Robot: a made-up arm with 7 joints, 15 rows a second.
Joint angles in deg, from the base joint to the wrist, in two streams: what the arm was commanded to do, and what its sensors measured. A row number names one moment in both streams.
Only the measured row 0 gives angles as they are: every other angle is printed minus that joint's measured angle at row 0.
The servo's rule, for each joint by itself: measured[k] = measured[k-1] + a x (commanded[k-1-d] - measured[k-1]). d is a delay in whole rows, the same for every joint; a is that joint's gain. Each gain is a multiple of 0.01, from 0.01 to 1. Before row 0 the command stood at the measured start. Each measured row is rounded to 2 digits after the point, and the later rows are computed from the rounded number. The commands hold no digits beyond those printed.
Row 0, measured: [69.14 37.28 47.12 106.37 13.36 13.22 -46.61]
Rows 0 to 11, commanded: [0.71 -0.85 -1.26 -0.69 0.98 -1.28 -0.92]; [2.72 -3.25 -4.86 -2.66 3.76 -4.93 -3.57]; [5.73 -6.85 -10.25 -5.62 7.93 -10.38 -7.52]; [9.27 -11.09 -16.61 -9.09 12.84 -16.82 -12.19]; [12.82 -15.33 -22.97 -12.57 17.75 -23.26 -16.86]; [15.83 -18.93 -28.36 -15.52 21.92 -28.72 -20.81]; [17.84 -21.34 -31.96 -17.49 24.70 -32.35 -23.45]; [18.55 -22.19 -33.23 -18.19 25.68 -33.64 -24.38]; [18.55 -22.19 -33.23 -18.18 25.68 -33.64 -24.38]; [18.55 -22.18 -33.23 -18.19 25.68 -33.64 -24.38]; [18.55 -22.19 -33.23 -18.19 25.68 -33.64 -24.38]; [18.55 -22.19 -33.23 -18.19 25.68 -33.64 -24.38]
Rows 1 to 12, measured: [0.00 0.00 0.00 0.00 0.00 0.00 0.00]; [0.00 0.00 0.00 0.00 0.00 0.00 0.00]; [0.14 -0.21 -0.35 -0.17 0.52 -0.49 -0.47]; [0.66 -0.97 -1.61 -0.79 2.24 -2.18 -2.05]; [1.67 -2.44 -4.03 -2.00 5.26 -5.30 -4.84]; [3.19 -4.60 -7.55 -3.77 9.28 -9.68 -8.59]; [5.12 -7.28 -11.87 -5.97 13.77 -14.84 -12.81]; [7.26 -10.19 -16.49 -8.36 18.09 -20.11 -16.89]; [9.38 -12.98 -20.82 -10.64 21.59 -24.76 -20.24]; [11.21 -15.28 -24.29 -12.53 23.76 -28.13 -22.35]; [12.68 -17.01 -26.79 -13.94 24.78 -30.22 -23.39]; [13.85 -18.30 -28.59 -15.00 25.26 -31.52 -23.89]
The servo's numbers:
d 2
a 0.20 0.25 0.28 0.25 0.53 0.38 0.51

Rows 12 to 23, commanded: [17.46 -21.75 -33.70 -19.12 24.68 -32.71 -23.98]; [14.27 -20.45 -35.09 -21.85 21.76 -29.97 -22.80]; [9.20 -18.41 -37.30 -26.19 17.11 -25.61 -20.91]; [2.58 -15.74 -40.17 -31.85 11.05 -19.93 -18.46]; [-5.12 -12.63 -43.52 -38.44 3.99 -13.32 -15.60]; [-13.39 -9.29 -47.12 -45.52 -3.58 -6.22 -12.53]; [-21.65 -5.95 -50.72 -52.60 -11.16 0.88 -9.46]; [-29.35 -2.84 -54.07 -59.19 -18.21 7.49 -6.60]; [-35.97 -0.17 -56.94 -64.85 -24.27 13.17 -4.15]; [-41.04 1.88 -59.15 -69.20 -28.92 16.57 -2.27]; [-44.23 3.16 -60.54 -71.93 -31.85 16.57 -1.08]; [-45.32 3.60 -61.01 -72.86 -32.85 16.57 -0.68]
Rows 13 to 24, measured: [14.79 -19.27 -29.89 -15.80 25.48 -32.33 -24.14]; [15.54 -20.00 -30.83 -16.40 25.59 -32.83 -24.26]; [15.92 -20.44 -31.63 -17.08 25.11 -32.78 -24.12]; [15.59 -20.44 -32.60 -18.27 23.33 -31.71 -23.45]; [14.31 -19.93 -33.92 -20.25 20.03 -29.39 -22.15]; [11.96 -18.88 -35.67 -23.15 15.27 -25.80 -20.27]; [8.54 -17.32 -37.87 -26.97 9.29 -21.06 -17.89]; [4.15 -15.31 -40.46 -31.61 2.47 -15.42 -15.16]; [-1.01 -12.97 -43.33 -36.86 -4.75 -9.23 -12.25]; [-6.68 -10.44 -46.34 -42.44 -11.88 -2.88 -9.37]; [-12.54 -7.87 -49.31 -48.04 -18.45 3.22 -6.71]; [-18.24 -5.43 -52.07 -53.33 -24.00 8.29 -4.45]
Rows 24 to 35, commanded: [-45.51 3.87 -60.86 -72.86 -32.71 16.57 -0.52]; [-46.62 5.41 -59.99 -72.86 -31.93 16.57 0.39]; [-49.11 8.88 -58.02 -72.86 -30.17 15.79 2.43]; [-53.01 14.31 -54.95 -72.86 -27.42 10.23 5.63]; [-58.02 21.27 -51.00 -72.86 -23.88 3.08 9.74]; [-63.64 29.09 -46.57 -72.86 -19.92 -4.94 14.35]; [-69.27 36.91 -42.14 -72.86 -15.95 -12.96 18.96]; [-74.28 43.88 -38.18 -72.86 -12.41 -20.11 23.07]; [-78.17 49.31 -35.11 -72.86 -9.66 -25.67 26.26]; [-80.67 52.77 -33.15 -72.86 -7.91 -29.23 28.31]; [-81.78 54.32 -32.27 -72.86 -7.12 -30.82 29.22]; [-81.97 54.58 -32.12 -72.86 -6.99 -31.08 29.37]
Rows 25 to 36, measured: [-23.44 -3.28 -54.44 -57.98 -28.16 11.44 -2.73]; [-27.82 -1.56 -56.28 -61.70 -30.65 13.39 -1.68]; [-31.36 -0.20 -57.56 -64.49 -31.74 14.60 -1.09]; [-34.41 1.20 -58.24 -66.58 -31.84 15.35 -0.34]; [-37.35 3.12 -58.18 -68.15 -30.95 15.52 1.07]; [-40.48 5.92 -57.28 -69.33 -29.08 13.51 3.40]; [-43.99 9.76 -55.52 -70.21 -26.32 9.55 6.63]; [-47.92 14.59 -53.01 -70.87 -22.93 4.04 10.57]; [-52.19 20.17 -49.97 -71.37 -19.23 -2.42 14.85]; [-56.61 26.10 -46.67 -71.74 -15.62 -9.14 19.04]; [-60.92 31.90 -43.43 -72.02 -12.46 -15.42 22.72]; [-64.87 37.12 -40.55 -72.23 -10.05 -20.67 25.57]
